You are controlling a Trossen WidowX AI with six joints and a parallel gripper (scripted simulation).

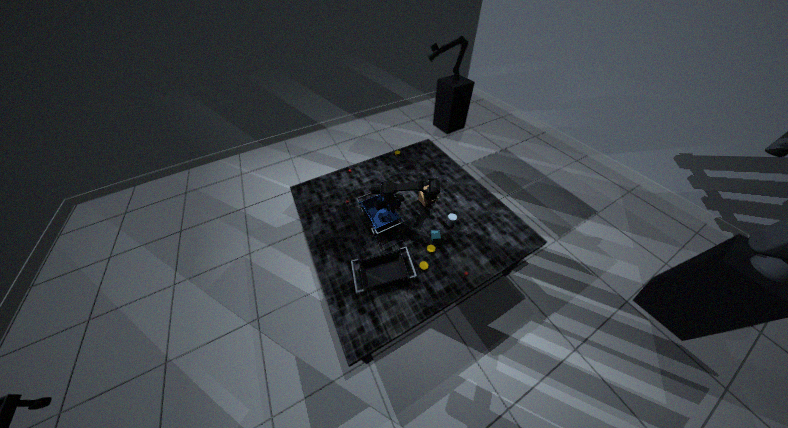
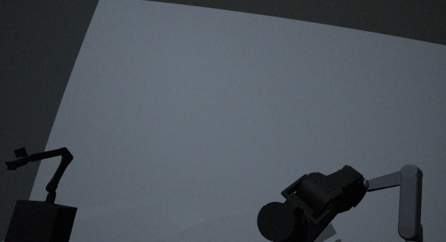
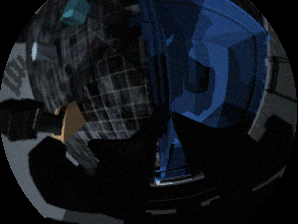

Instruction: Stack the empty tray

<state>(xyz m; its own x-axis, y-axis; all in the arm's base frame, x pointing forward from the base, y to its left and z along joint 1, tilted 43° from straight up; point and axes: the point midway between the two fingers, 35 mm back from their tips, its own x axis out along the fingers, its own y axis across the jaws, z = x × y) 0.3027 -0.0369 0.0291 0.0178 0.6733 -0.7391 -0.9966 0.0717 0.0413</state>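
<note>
Now: gripper tip 70 mm short of the blue tray and 30 mm below it. The rest, counted from my gripper tip: teal block 290 mm to the left, 160 mm behind, 60 mm below; pale disc 310 mm behind, 250 mm to the left, 50 mm below.
</note>
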